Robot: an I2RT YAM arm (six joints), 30 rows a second.
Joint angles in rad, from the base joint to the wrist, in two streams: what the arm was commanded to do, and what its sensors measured. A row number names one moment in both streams.
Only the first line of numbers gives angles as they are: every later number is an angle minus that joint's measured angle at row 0.
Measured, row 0:
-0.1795, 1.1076, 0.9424, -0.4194, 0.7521, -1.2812
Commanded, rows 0 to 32:
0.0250, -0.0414, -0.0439, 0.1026, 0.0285, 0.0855
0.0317, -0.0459, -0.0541, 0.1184, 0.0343, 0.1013
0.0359, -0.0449, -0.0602, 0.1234, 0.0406, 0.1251
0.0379, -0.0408, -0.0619, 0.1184, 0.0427, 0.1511
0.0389, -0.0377, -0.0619, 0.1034, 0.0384, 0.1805
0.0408, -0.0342, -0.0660, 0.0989, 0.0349, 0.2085
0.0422, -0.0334, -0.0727, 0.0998, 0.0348, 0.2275
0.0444, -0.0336, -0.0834, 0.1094, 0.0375, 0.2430
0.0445, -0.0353, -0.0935, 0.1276, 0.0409, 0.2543
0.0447, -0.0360, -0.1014, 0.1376, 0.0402, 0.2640
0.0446, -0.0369, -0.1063, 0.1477, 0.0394, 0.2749
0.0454, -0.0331, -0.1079, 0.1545, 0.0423, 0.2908
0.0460, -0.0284, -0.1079, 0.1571, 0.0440, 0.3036
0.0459, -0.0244, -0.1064, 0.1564, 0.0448, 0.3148
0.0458, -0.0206, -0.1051, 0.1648, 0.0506, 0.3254
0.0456, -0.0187, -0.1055, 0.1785, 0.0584, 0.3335
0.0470, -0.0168, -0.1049, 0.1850, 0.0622, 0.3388
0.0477, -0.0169, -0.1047, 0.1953, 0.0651, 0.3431
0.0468, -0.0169, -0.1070, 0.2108, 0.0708, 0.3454
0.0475, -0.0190, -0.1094, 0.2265, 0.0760, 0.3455
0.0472, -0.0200, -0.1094, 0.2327, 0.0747, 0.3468
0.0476, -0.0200, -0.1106, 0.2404, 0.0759, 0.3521
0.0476, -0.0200, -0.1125, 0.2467, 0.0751, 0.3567
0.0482, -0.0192, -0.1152, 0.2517, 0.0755, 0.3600
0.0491, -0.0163, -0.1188, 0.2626, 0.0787, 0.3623
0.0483, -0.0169, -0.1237, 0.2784, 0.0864, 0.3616
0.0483, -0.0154, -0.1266, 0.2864, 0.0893, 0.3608
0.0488, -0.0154, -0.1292, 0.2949, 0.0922, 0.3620
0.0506, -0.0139, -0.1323, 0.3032, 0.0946, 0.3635
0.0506, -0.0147, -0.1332, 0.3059, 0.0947, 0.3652
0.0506, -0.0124, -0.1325, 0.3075, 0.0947, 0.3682
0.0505, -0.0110, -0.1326, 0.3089, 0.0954, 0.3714
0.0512, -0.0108, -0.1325, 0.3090, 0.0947, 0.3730
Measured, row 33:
0.0458, -0.0156, -0.1220, 0.2605, 0.0763, 0.3418
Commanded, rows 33 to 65:
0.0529, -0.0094, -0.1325, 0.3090, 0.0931, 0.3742
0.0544, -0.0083, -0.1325, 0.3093, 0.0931, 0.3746
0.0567, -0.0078, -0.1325, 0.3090, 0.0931, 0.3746
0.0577, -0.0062, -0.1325, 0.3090, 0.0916, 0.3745
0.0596, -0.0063, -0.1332, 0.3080, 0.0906, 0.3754
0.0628, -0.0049, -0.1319, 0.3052, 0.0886, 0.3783
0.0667, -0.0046, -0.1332, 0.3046, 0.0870, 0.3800
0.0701, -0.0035, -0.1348, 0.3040, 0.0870, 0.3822
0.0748, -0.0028, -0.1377, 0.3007, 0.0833, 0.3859
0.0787, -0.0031, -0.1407, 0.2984, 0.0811, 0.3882
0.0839, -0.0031, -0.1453, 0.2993, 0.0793, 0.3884
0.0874, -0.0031, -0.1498, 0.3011, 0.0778, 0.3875
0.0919, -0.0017, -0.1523, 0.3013, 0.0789, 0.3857
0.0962, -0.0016, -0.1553, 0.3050, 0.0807, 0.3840
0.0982, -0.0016, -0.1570, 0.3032, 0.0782, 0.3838
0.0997, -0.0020, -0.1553, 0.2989, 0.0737, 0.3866
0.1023, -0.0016, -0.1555, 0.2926, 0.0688, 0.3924
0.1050, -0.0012, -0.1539, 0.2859, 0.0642, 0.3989
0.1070, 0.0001, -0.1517, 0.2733, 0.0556, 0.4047
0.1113, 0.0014, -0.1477, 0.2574, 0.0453, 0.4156
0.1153, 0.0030, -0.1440, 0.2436, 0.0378, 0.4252
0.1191, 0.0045, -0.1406, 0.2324, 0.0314, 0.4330
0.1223, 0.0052, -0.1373, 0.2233, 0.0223, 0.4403
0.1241, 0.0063, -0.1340, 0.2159, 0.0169, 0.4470
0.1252, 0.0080, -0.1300, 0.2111, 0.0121, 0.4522
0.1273, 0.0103, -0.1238, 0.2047, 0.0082, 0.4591
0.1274, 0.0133, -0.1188, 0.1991, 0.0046, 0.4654
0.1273, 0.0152, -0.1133, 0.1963, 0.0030, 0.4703
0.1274, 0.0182, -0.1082, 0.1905, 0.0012, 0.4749
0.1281, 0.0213, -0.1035, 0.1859, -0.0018, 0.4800
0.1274, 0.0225, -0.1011, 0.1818, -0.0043, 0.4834
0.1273, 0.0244, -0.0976, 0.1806, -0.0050, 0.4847
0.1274, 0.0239, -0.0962, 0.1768, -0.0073, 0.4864
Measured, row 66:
0.1244, 0.0199, -0.1331, 0.1968, 0.0141, 0.4509
